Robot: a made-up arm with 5 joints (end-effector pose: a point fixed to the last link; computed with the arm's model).
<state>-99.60 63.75 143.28 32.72 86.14</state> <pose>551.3 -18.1 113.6 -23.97 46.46 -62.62</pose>
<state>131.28 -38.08 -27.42 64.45 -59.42</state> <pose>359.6 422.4 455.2 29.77 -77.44 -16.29</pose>
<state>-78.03 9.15 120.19 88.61 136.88</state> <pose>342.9 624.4 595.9 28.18 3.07 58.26</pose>
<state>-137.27 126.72 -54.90 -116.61 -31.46</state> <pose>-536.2 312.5 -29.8 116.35 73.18 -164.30</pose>
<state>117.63 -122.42 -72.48 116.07 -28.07</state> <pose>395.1 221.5 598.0 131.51 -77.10 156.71</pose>
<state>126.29 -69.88 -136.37 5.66 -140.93</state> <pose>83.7 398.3 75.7 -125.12 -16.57 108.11</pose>
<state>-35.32 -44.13 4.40 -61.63 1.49</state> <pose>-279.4 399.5 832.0 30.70 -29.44 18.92</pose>
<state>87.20 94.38 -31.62 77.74 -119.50</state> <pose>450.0 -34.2 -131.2 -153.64 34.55 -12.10</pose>
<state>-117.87 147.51 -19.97 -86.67 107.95</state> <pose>120.0 -312.9 7.4 92.24 33.86 -22.58</pose>
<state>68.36 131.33 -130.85 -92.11 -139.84</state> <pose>322.5 108.2 325.6 89.18 -18.01 -29.73</pose>
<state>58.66 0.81 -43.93 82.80 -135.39</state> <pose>291.9 -129.3 -150.0 113.92 15.84 -45.83</pose>
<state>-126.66 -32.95 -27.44 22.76 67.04</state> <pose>-302.4 505.1 587.9 63.36 29.57 156.13</pose>
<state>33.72 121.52 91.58 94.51 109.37</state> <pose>280.3 30.9 706.1 -2.36 -31.15 -32.03</pose>
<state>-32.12 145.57 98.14 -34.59 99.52</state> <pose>-162.6 -78.5 630.7 -2.87 -27.51 -179.88</pose>
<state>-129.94 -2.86 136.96 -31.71 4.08</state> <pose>92.8 -295.0 123.7 -34.96 24.74 -159.65</pose>
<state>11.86 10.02 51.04 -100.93 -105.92</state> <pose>-671.0 143.2 264.7 -142.48 -32.58 -121.45</pose>
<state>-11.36 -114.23 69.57 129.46 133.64</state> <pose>-416.8 -585.5 297.4 -40.83 10.70 -116.88</pose>
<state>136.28 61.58 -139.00 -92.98 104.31</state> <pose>396.8 183.5 419.9 73.35 -67.80 71.11</pose>
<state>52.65 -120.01 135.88 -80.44 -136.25</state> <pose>222.2 -10.2 90.8 -157.29 1.31 29.16</pose>
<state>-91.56 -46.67 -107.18 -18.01 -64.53</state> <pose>-319.5 452.3 475.3 52.43 25.79 96.58</pose>
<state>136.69 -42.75 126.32 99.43 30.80</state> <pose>-142.0 208.9 -651.0 -71.20 61.38 80.47</pose>
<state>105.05 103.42 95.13 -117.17 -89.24</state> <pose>-98.1 688.6 60.6 60.16 45.18 67.20</pose>
